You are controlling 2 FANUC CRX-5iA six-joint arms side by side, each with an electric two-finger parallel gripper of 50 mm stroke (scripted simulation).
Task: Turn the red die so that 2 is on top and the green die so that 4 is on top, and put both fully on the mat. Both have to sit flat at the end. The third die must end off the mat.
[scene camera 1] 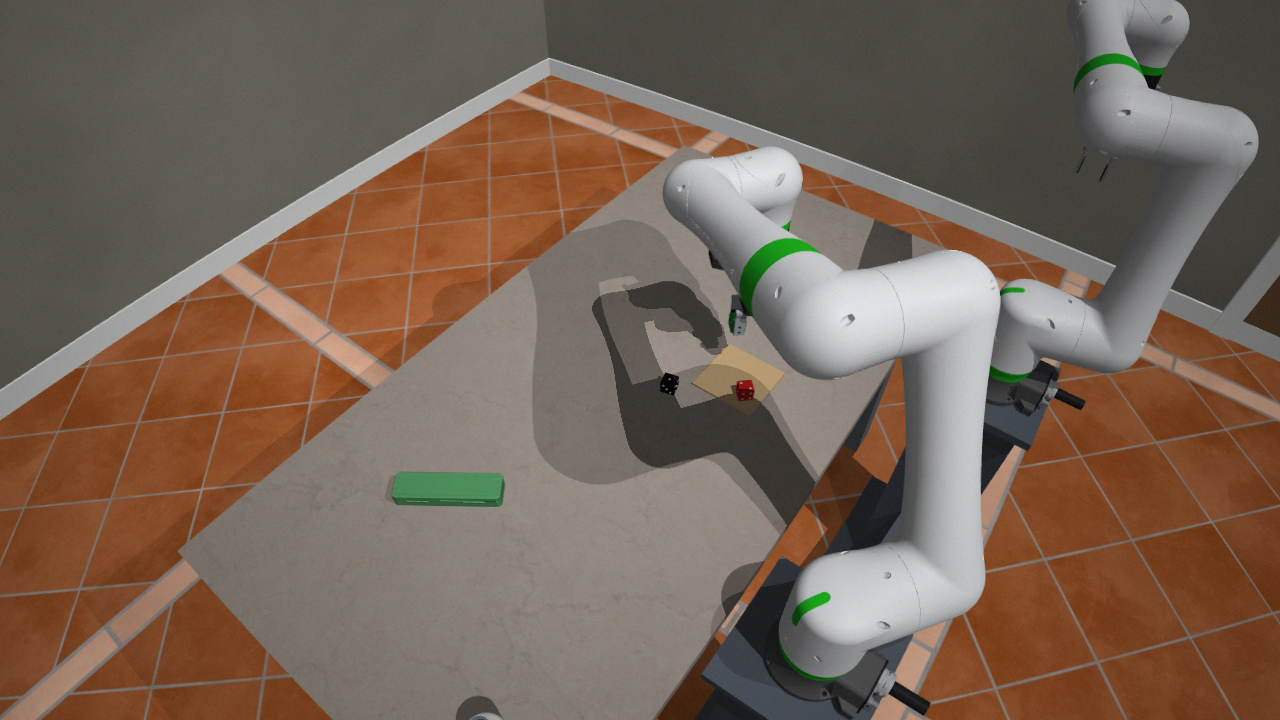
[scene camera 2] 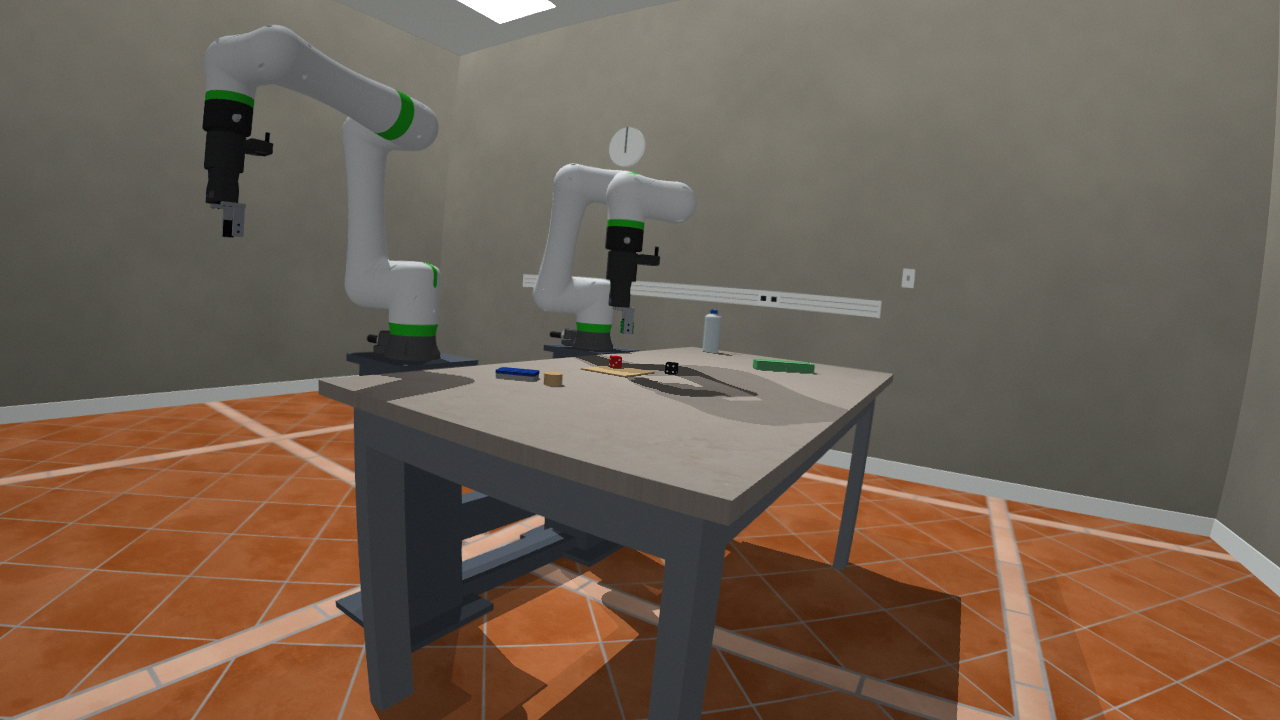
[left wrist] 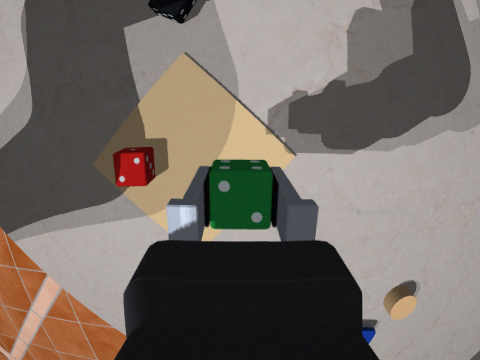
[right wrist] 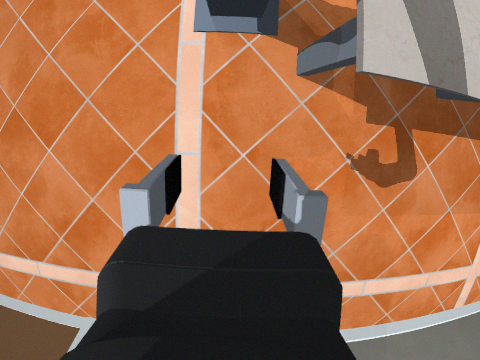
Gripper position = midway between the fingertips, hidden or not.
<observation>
In view: my left gripper (scene camera 2: 626,333), my right gripper (scene camera 2: 232,236), a tan mat (scene camera 1: 719,379), a red die (left wrist: 133,166), a green die (left wrist: 240,191), a green box (scene camera 1: 410,488) and a wooden cylinder (left wrist: 399,302).
The tan mat also shows in the left wrist view (left wrist: 190,120). My left gripper is seen too in the left wrist view (left wrist: 239,184). My right gripper is seen too in the right wrist view (right wrist: 225,175). The right wrist view misses the tan mat: it is out of frame. The right wrist view misses the red die: it is out of frame.
</observation>
